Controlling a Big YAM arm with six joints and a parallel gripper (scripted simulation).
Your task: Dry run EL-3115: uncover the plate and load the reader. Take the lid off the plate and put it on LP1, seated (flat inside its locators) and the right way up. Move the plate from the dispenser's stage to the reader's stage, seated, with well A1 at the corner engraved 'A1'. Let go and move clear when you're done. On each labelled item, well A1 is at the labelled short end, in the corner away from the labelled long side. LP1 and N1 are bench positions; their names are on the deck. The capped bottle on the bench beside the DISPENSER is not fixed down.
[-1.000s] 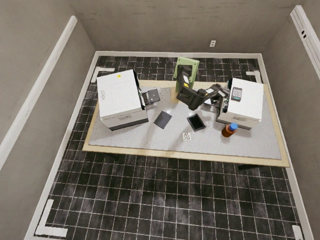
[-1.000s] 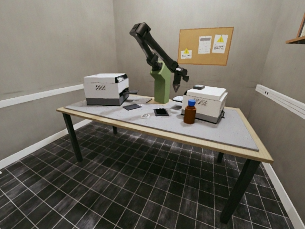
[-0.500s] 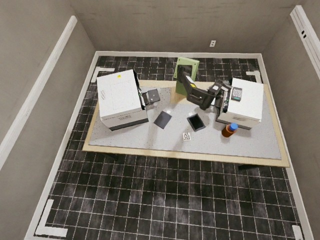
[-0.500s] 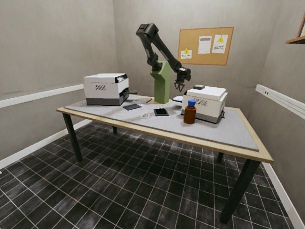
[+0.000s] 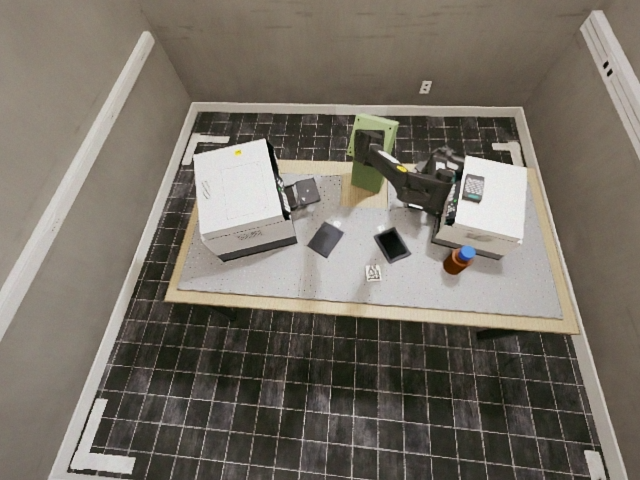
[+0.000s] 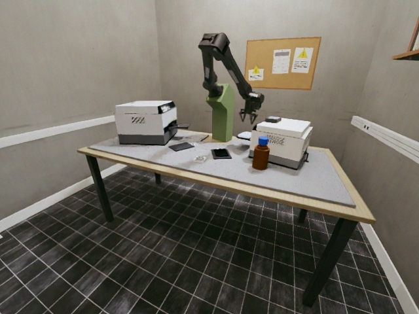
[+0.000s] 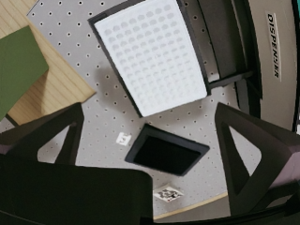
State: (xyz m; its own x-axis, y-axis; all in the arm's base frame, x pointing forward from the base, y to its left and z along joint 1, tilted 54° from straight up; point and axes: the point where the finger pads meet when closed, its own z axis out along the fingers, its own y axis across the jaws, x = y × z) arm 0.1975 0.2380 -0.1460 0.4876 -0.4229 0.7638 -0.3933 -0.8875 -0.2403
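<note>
Right now my hand is 1 cm to the right of the white well plate and 10 cm above it. Round my hand: brown capped bottle: 32 cm ahead, 14 cm to the left, 8 cm below; then dark flat lid: 22 cm ahead, 13 cm to the right, 18 cm below.
</note>
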